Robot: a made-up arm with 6 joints.
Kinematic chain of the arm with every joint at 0, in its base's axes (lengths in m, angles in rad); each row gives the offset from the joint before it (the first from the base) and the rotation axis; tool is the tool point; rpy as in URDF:
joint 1: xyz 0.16 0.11 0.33 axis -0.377 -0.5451 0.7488
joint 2: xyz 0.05 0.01 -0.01 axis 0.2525 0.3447 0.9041
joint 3: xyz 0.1 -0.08 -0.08 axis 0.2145 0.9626 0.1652
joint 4: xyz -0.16 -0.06 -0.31 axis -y
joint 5: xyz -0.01 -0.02 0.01 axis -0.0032 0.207 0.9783
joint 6: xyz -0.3 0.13 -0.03 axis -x
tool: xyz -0.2 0.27 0.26 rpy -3.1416 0 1.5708
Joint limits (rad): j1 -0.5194..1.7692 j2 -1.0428..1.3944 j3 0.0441..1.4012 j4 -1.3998..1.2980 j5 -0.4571..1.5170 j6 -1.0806..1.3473
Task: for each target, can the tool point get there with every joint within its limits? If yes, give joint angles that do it. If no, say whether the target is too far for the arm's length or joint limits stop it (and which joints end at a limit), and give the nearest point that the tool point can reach.
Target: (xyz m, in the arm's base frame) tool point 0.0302 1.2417 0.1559
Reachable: no: joint limits stop it (at a limit: joint 1, joint 2) | nearest point 0.0112 0.9996 0.1775 | short by 0.244 m
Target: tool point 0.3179 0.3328 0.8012
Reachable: yes | joints 0.7108 0.8157 1.1601 -0.5727 0.3558 -0.0770
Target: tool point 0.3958 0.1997 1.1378
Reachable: yes | joints 1.2863 1.0424 1.2257 0.1073 0.9558 0.5264
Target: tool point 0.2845 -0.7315 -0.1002
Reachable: yes | joints 1.0500 0.9561 0.1954 0.9925 0.3968 0.4780
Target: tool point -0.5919 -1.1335 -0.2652
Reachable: no: too far | nearest point -0.3243 -0.6942 -0.0974 | short by 0.541 m
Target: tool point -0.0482 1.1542 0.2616
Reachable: no: joint limits stop it (at a limit: joint 1, joint 2) | nearest point -0.0473 1.0058 0.2625 | short by 0.148 m
